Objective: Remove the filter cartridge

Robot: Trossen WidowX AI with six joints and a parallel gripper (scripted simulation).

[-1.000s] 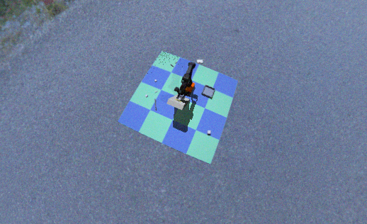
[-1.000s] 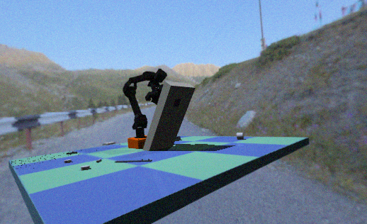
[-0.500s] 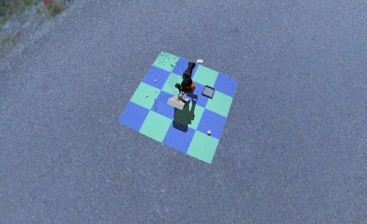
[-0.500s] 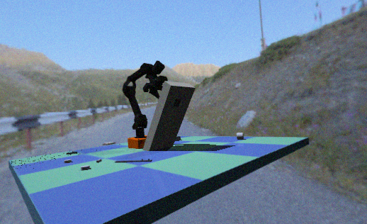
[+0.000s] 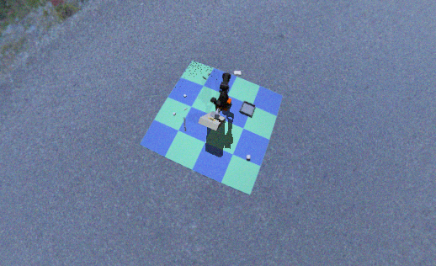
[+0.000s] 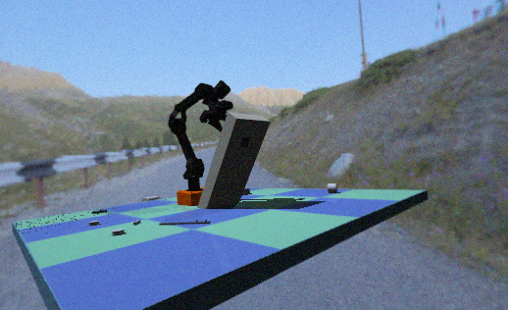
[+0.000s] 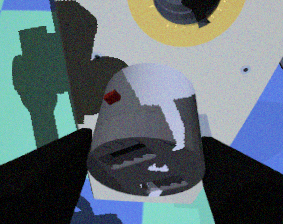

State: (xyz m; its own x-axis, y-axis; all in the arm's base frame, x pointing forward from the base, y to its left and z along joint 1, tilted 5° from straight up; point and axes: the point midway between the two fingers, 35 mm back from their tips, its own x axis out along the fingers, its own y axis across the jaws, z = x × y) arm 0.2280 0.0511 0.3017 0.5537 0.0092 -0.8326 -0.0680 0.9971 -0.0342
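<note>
Right now my gripper tip is 34 cm past the grey square tray, 31 cm above it and 24 cm to the right of it. Also, from my gripper tip: grey round filter cartridge right at my gripper tip.
</note>
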